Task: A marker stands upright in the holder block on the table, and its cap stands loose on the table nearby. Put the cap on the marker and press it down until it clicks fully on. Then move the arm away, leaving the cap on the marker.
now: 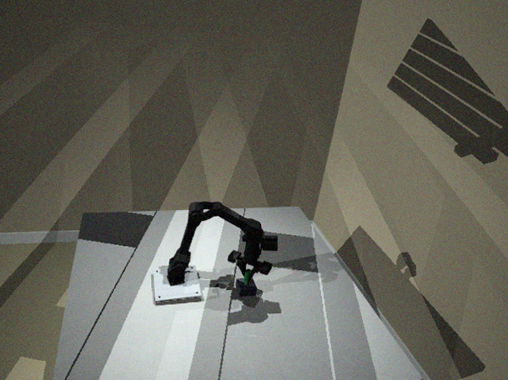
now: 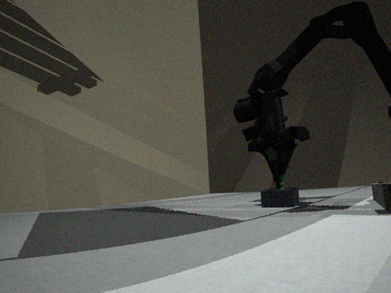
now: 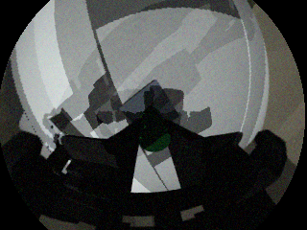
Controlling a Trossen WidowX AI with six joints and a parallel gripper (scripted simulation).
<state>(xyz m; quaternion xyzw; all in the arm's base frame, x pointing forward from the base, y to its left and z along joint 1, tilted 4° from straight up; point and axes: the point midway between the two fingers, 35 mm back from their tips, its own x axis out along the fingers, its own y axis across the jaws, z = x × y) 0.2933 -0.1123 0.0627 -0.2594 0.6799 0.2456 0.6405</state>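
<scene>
Now: gripper tip 10 mm below the green marker cap.
</scene>
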